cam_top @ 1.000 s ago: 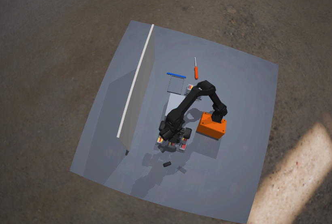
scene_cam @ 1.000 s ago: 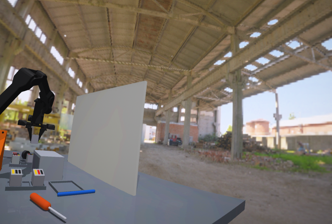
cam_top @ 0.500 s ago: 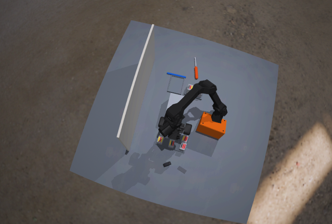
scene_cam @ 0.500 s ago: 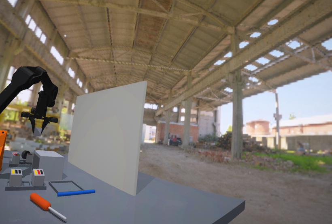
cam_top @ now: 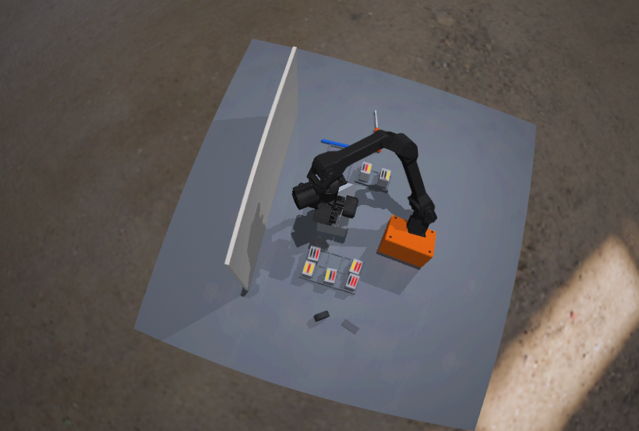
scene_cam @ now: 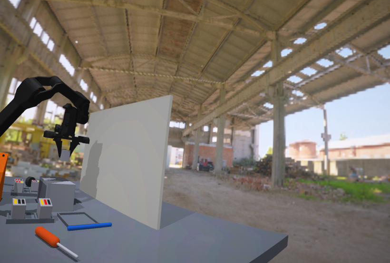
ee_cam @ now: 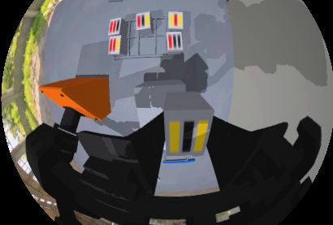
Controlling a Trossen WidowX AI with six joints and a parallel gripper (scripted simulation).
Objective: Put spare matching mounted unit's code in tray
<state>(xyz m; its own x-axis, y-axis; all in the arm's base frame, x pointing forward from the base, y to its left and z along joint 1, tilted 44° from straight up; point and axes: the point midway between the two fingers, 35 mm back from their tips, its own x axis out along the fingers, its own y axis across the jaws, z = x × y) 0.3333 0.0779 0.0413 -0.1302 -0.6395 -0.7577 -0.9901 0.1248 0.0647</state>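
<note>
The dark tray lies 1 cm behind my gripper tip, 25 cm to the right of it and 18 cm below it. Also, from my gripper tip: white panel: 20 cm ahead, 6 cm to the right, 4 cm above; then blue pen: 1 cm ahead, 32 cm to the right, 18 cm below; then grey spare: 2 cm above.
</note>
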